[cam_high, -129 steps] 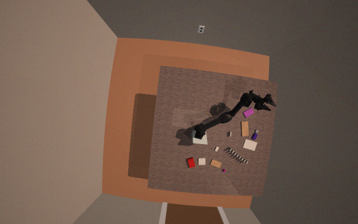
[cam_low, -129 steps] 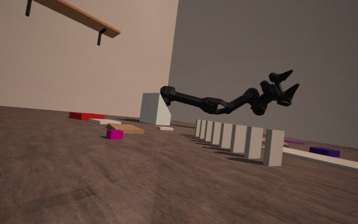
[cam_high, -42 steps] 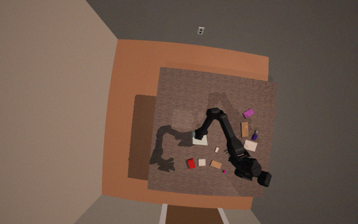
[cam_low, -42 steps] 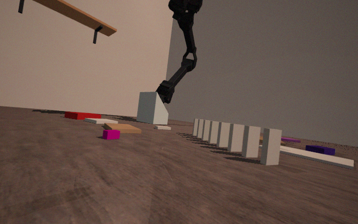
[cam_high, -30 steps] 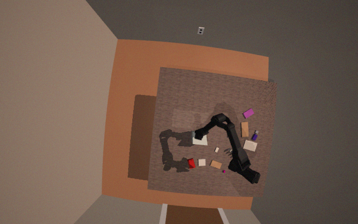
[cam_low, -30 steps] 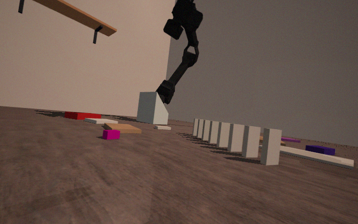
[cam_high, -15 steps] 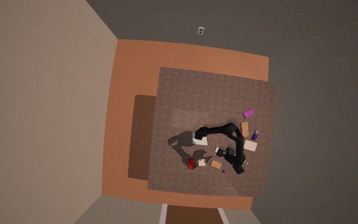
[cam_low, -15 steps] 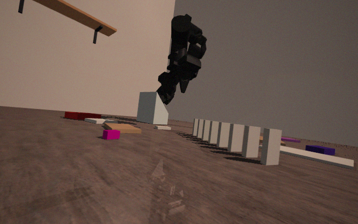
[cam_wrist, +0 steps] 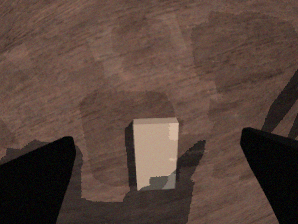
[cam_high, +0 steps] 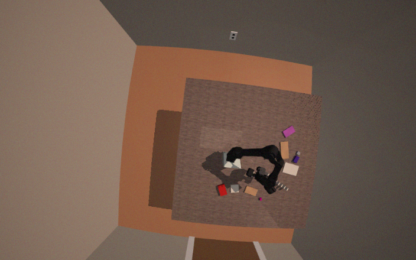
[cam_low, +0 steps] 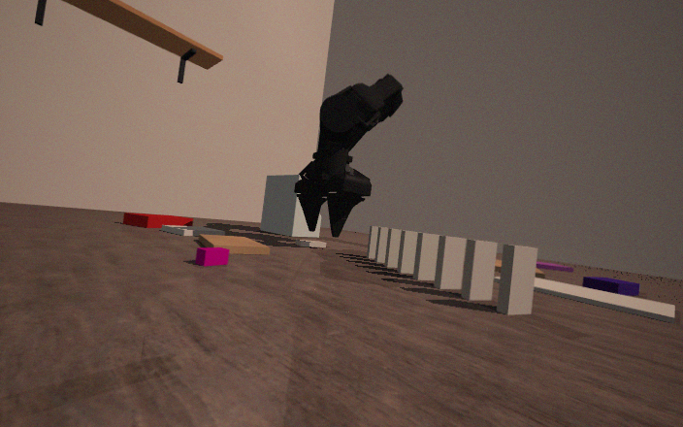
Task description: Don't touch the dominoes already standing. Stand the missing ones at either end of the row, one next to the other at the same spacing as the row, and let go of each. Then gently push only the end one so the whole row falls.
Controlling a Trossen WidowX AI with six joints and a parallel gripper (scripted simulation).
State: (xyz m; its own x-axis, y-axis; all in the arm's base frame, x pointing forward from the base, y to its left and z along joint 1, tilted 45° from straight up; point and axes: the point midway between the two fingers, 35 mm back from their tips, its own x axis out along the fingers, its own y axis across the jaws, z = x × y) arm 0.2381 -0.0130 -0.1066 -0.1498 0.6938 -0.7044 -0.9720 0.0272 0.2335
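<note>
Right now the tan slab is 3 cm ahead of my gripper tip, 17 cm to the right of it and 2 cm below it. Also, from my gripper tip: magenta cube (13 cm ahead, 23 cm to the right, 2 cm below); red block (23 cm behind, 22 cm to the right, 1 cm below); white tile (12 cm behind, 18 cm to the right, 2 cm below).
</note>
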